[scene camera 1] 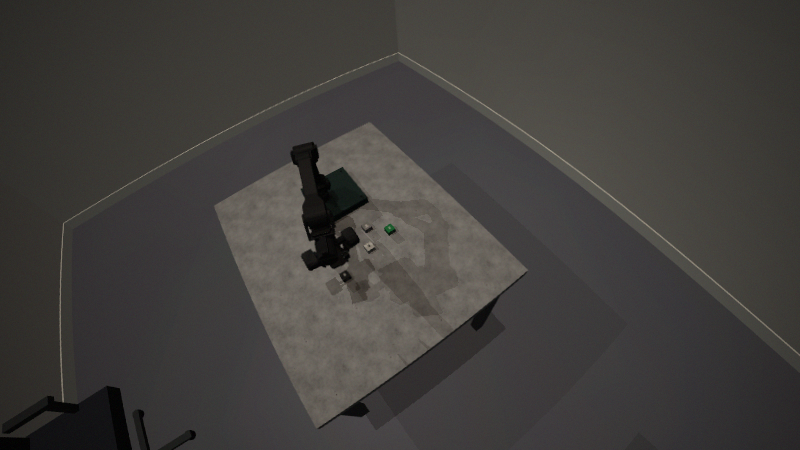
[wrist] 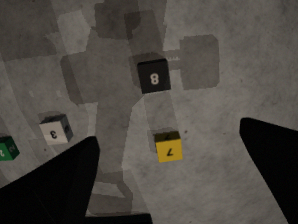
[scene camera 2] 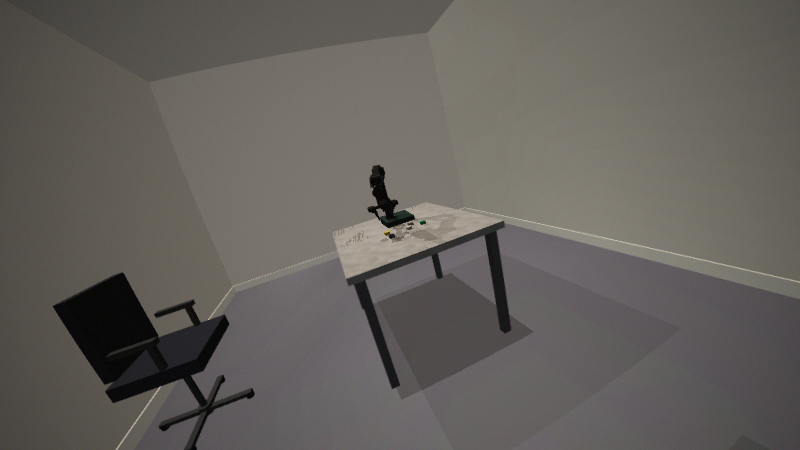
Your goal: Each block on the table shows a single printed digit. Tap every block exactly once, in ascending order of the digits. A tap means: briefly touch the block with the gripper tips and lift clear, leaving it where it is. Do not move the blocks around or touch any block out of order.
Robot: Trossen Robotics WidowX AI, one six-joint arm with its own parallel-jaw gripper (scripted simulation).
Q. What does my gripper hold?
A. Nothing.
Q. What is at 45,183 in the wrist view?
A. My gripper.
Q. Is my gripper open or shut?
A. Open.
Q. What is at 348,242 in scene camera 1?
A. My gripper.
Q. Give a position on a black block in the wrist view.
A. At 154,75
